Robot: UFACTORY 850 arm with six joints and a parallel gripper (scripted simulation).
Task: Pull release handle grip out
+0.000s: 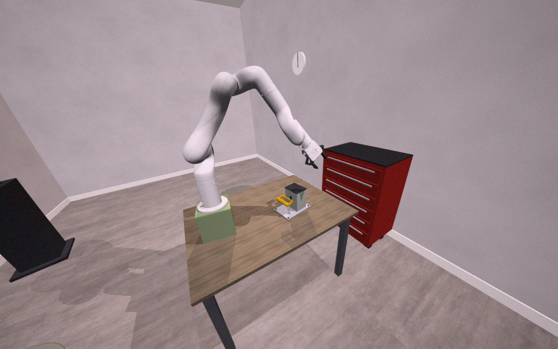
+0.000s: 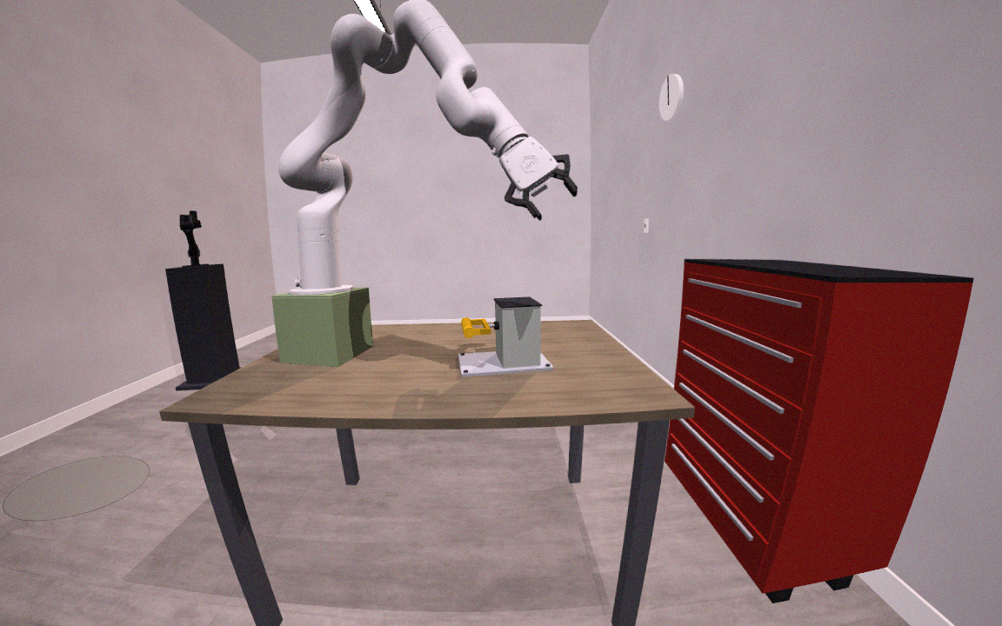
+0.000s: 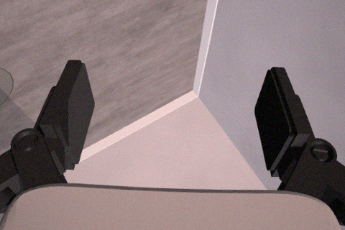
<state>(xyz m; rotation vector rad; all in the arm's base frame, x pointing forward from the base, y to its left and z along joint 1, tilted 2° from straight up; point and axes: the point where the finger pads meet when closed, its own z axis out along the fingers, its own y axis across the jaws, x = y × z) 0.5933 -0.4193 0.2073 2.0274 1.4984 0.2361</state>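
Now: the base plate 410 mm below my hand, 190 mm to the left of it and 80 mm behind it.
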